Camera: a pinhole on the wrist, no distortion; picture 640 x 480 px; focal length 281.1 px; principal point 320.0 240.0 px. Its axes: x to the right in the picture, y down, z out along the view. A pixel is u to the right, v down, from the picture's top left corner.
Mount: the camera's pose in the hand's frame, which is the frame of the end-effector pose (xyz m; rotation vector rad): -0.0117 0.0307 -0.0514 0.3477 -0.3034 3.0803
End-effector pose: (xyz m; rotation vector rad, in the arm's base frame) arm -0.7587 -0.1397 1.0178 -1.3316 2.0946 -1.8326
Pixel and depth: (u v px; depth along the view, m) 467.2 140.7 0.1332
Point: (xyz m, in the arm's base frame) -0.7013 -0.1922 0.9230
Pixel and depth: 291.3 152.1 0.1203
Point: -0.7633 -0.2138 0.9748
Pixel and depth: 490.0 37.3 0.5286
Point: -0.4781 -0.5129 0.5014
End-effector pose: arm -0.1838 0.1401 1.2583 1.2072 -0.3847 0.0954
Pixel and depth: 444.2 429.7 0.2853
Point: -0.2522 -0.1228 1.1042
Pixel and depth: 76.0 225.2 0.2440
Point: 0.0165 -0.0210 1.3789
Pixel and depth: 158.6 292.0 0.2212
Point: -0.0513 -0.0143 1.3017
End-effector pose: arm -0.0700 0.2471 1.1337 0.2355 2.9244 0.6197
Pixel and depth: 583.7 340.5 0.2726
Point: 0.1596 0.2006 0.8832
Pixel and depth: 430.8 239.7 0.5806
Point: 0.1207 0.3705 0.6096
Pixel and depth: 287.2 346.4 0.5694
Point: -0.1941 0.1840 0.5997
